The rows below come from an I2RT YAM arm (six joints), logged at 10 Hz.
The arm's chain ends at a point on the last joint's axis. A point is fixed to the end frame.
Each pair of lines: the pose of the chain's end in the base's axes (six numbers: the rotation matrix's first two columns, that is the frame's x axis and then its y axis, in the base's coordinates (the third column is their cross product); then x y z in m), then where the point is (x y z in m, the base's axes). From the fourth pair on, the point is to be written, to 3 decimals.
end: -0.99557, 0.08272, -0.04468, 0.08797, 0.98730, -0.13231, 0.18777, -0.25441, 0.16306
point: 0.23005 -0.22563 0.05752
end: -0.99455, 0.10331, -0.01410, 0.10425, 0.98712, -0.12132, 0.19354, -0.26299, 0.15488
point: 0.23330 -0.23356 0.04854
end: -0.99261, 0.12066, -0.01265, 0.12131, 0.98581, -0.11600, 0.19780, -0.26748, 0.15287
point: 0.23798 -0.23816 0.04666
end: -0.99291, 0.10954, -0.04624, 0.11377, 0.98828, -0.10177, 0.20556, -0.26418, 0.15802
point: 0.249 -0.233 0.054
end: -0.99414, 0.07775, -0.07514, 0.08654, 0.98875, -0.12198, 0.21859, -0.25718, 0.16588
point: 0.264 -0.227 0.062
